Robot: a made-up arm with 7 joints. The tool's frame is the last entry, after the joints.
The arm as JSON. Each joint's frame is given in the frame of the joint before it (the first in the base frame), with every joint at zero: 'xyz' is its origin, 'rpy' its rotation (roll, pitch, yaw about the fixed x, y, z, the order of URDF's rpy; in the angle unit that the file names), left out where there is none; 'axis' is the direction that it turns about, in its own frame. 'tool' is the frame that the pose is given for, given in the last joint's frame.
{
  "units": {
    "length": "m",
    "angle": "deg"
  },
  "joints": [
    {
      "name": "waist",
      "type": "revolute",
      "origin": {
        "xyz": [
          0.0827,
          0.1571,
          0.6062
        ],
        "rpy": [
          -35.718,
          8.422,
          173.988
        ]
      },
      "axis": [
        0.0,
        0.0,
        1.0
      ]
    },
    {
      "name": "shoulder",
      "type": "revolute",
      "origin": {
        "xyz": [
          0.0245,
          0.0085,
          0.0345
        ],
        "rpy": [
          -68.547,
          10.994,
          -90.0
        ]
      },
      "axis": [
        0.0,
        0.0,
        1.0
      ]
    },
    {
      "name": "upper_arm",
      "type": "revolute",
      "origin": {
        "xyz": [
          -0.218,
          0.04,
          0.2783
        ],
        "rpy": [
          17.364,
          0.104,
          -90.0
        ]
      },
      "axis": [
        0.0,
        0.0,
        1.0
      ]
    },
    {
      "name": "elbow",
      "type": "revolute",
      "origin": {
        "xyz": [
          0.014,
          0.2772,
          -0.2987
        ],
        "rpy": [
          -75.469,
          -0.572,
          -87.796
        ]
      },
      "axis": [
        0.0,
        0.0,
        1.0
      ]
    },
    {
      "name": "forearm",
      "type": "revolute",
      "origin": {
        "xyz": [
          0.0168,
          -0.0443,
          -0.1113
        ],
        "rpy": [
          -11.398,
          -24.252,
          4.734
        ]
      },
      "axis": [
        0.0,
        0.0,
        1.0
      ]
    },
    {
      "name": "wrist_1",
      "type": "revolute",
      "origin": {
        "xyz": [
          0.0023,
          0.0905,
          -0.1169
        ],
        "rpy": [
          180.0,
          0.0,
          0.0
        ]
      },
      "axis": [
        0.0,
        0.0,
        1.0
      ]
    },
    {
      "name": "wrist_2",
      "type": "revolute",
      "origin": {
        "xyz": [
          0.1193,
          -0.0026,
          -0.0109
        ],
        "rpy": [
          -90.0,
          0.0,
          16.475
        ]
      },
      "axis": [
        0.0,
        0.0,
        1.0
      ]
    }
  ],
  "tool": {
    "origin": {
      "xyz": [
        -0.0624,
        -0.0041,
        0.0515
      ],
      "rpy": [
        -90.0,
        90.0,
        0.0
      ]
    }
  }
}
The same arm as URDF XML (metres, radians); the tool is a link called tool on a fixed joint. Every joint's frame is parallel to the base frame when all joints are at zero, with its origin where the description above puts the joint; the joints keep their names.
<robot name="arm">
<joint name="tool_fixed" type="fixed"><parent link="link7"/><child link="tool"/><origin xyz="-0.0515 0.0624 -0.0041" rpy="0 0 0"/></joint>
<joint name="wrist_2" type="continuous"><parent link="link6"/><child link="link7"/><origin xyz="0.0363 -0.1137 0.0109" rpy="0 0 0"/><axis xyz="-1 0 0"/></joint>
<joint name="wrist_1" type="continuous"><parent link="link5"/><child link="link6"/><origin xyz="0.0874 0.0235 -0.1169" rpy="0 0 0"/><axis xyz="0 0 -1"/></joint>
<joint name="forearm" type="continuous"><parent link="link4"/><child link="link5"/><origin xyz="-0.0321 0.0257 -0.1137" rpy="0 0 0"/><axis xyz="0 0 1"/></joint>
<joint name="elbow" type="continuous"><parent link="link3"/><child link="link4"/><origin xyz="0.2131 0.3264 0.1196" rpy="0 0 0"/><axis xyz="-0.056298 -0.444984 0.893767"/></joint>
<joint name="upper_arm" type="continuous"><parent link="link2"/><child link="link3"/><origin xyz="-0.288 -0.1959 -0.0723" rpy="0 0 0"/><axis xyz="-0.945239 -0.320513 0.061603"/></joint>
<joint name="shoulder" type="continuous"><parent link="link1"/><child link="link2"/><origin xyz="-0.0303 -0.024 0.0192" rpy="0 0 0"/><axis xyz="-0.98003 -0.050602 0.192306"/></joint>
<joint name="waist" type="continuous"><parent link="base_link"/><child link="link1"/><origin xyz="0.0827 0.1571 0.6062" rpy="0 0 0"/><axis xyz="-0.17941 -0.568131 0.803144"/></joint>
<link name="base_link"/>
<link name="link1"/>
<link name="link2"/>
<link name="link3"/>
<link name="link4"/>
<link name="link5"/>
<link name="link6"/>
<link name="link7"/>
<link name="tool"/>
</robot>

